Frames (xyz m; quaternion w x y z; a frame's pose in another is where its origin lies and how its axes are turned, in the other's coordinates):
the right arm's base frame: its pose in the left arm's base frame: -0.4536 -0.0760 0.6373 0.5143 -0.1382 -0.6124 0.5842
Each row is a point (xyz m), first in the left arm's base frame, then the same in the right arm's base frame.
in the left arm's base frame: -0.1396 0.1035 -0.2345
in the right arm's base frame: -0.4060 0.6623 -0.5360
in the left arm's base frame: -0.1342 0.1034 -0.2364
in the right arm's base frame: -0.4093 0.6616 -0.5406
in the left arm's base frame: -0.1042 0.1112 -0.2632
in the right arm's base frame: -0.4289 0.6738 -0.5745
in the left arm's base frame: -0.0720 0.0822 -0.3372
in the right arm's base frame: -0.4998 0.7153 -0.5990
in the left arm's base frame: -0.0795 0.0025 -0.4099
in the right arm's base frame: -0.5920 0.7587 -0.5628
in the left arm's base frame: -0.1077 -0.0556 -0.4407
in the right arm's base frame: -0.6390 0.7810 -0.5136
